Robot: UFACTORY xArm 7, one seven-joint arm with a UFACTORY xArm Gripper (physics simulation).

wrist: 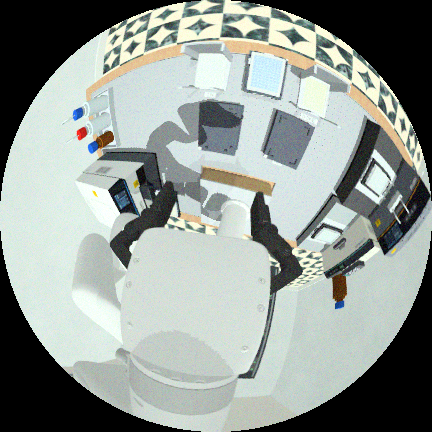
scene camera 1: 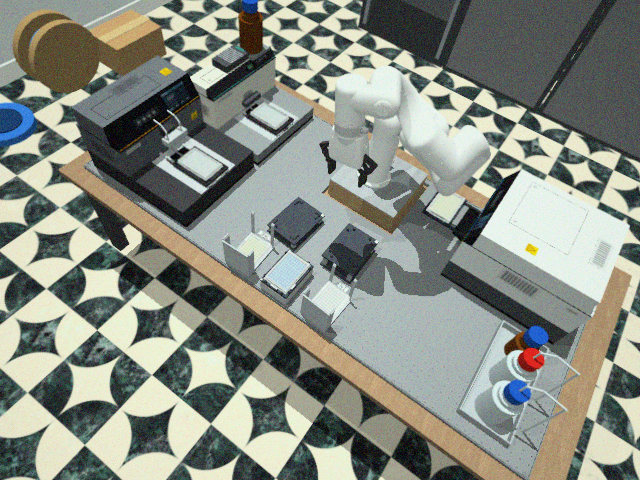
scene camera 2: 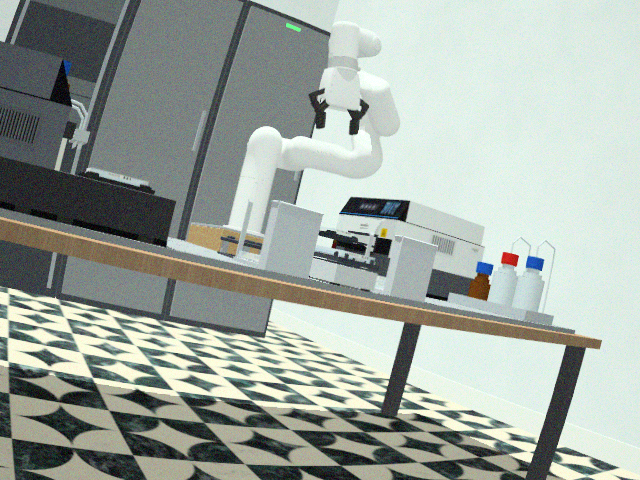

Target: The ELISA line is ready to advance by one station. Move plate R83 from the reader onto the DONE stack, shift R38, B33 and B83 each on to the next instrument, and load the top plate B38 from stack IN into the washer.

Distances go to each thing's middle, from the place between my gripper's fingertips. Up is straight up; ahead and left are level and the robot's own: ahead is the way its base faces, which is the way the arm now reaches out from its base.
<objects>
Right now the pale yellow well plate [scene camera 1: 444,208] is 330 mm behind my hand, 220 mm below it and 210 mm to the left of it.
</objects>
